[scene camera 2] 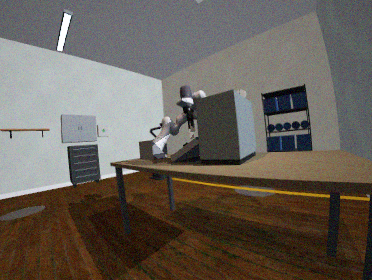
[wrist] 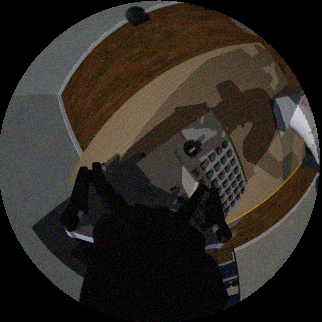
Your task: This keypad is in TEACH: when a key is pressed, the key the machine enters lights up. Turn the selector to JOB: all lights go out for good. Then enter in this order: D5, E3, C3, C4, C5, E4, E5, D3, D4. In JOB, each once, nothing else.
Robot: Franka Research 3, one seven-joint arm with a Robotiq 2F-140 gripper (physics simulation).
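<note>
The keypad console (scene camera 2: 185, 151) (wrist: 161, 162) is a sloped grey panel on the table. In the wrist view, its round black selector knob (wrist: 192, 148) sits near the panel's upper edge; its labels are too blurred to read. The grid of dark square keys (wrist: 226, 175) lies below and right of the knob, partly hidden by a finger; no key looks lit and key labels are unreadable. My gripper (scene camera 2: 191, 130) (wrist: 150, 166) is open, its fingers wide apart, above the console. A pale flat patch (wrist: 188, 181) shows beside the right fingertip.
A tall grey box (scene camera 2: 220, 130) stands on the wooden table (scene camera 2: 300, 167) right beside the console and hides part of the arm. A smaller dark box (scene camera 2: 146, 150) stands near the arm's base. A shelf rack (scene camera 2: 263, 120) with blue bins stands by the far wall.
</note>
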